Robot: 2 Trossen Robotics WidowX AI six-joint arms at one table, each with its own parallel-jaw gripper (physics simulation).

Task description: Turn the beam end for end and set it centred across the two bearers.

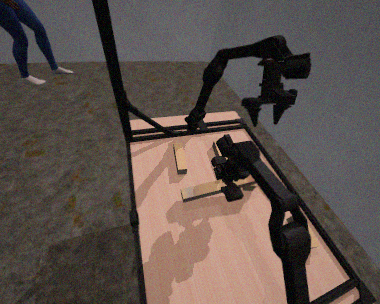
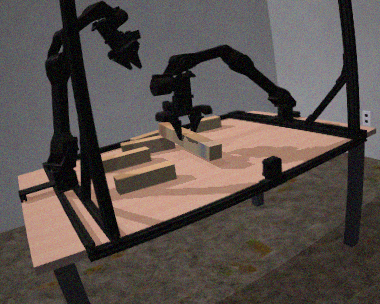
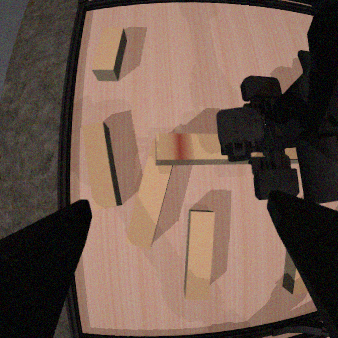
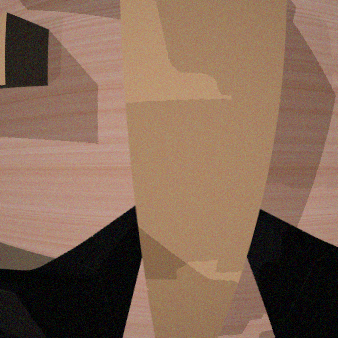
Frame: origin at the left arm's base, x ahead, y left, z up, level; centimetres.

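Seen in the pictures: left gripper, between the fingertips: (image 1: 265, 125) (image 2: 136, 68) (image 3: 180, 204); right gripper, between the fingertips: (image 1: 220, 186) (image 2: 186, 138) (image 4: 191, 212); left arm's base, origin of its link: (image 1: 191, 128) (image 2: 67, 187); right arm's base, origin of its link: (image 2: 286, 120).
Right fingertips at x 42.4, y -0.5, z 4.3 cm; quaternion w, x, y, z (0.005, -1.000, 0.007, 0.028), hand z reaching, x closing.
Pixels of each thing's middle, then the offset from my right fingertips to it. "spot": a spot on its surface instead. Level surfaces: height alone.
- beam, middle of its body: (image 4: 192, 209) (image 3: 248, 149) (image 2: 186, 138) (image 1: 220, 186) dx +0.0, dy +0.1, dz -0.1 cm
- flat block, middle of its body: (image 3: 152, 192) (image 2: 147, 145) dx -6.8, dy +18.3, dz -3.7 cm
- long block, middle of its body: (image 3: 101, 165) (image 2: 150, 138) dx -0.9, dy +28.5, dz -4.0 cm
- black rail frame, a spot on its surface: (image 2: 190, 218) spot: dx -22.5, dy -37.4, dz -6.9 cm
- wooden table, height of its surface: dz -6.2 cm
The beam (image 1: 204, 189) (image 2: 195, 142) (image 3: 201, 147) (image 4: 201, 151) is a long wooden bar with a blue band at one end and a red band at the other. My right gripper (image 1: 230, 184) (image 2: 186, 133) (image 3: 248, 149) (image 4: 191, 212) is shut on its middle and holds it level, low over the table. Its red end reaches over a flat block (image 3: 147, 204) (image 2: 148, 143). Two plain blocks lie parallel beyond it, one (image 1: 180, 158) (image 2: 145, 176) and another (image 1: 216, 148) (image 2: 126, 158) (image 3: 199, 251). I cannot tell which blocks are the bearers. My left gripper (image 1: 265, 123) (image 2: 134, 67) (image 3: 180, 204) is open and empty, high above the table.
A long block (image 3: 100, 164) lies along the table edge, a short one (image 3: 107, 53) (image 2: 208, 122) farther off. A black rail frame (image 1: 131, 181) (image 2: 189, 215) rims the wooden table (image 1: 219, 256). A tall post (image 1: 113, 75) (image 2: 83, 120) stands at one corner.
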